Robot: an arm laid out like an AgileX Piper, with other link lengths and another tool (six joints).
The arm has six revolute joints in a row. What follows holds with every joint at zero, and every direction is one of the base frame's.
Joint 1 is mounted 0.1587 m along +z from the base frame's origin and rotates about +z.
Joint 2 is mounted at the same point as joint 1 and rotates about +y.
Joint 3 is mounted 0.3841 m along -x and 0.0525 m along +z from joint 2 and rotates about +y.
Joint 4 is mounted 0.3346 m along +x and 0.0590 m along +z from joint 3 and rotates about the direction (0.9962, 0, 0.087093).
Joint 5 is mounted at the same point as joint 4 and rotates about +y.
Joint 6 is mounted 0.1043 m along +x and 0.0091 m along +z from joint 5 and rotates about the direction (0.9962, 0, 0.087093).
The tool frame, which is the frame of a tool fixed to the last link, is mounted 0.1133 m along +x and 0.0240 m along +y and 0.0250 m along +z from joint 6; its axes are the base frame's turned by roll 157.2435, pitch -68.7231 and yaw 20.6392 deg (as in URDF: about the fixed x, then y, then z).
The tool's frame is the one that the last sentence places.
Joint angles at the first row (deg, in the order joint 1, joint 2, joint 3, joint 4, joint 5, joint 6):
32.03 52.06 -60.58 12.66 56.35 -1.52
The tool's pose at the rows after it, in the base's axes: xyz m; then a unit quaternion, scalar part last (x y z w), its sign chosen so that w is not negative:
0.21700 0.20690 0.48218 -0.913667 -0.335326 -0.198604 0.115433
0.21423 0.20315 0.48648 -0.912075 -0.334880 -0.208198 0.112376
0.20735 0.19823 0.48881 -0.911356 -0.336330 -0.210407 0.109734
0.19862 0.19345 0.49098 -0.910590 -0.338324 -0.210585 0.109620
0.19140 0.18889 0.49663 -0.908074 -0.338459 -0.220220 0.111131
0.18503 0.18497 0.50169 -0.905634 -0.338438 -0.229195 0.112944
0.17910 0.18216 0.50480 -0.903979 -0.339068 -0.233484 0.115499
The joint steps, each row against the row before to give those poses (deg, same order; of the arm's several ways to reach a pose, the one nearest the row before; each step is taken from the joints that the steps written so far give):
0.00 -1.10 0.00 -0.36 -1.53 0.00
-0.01 -0.86 0.00 -0.57 -0.17 0.00
0.00 -1.12 0.00 -0.34 0.94 -0.01
0.01 -1.24 0.00 0.00 1.24 0.01
0.00 -1.38 0.00 -0.05 0.23 0.00
-0.01 -1.21 0.00 0.00 0.12 0.00
0.01 -0.94 0.00 0.20 0.38 0.00

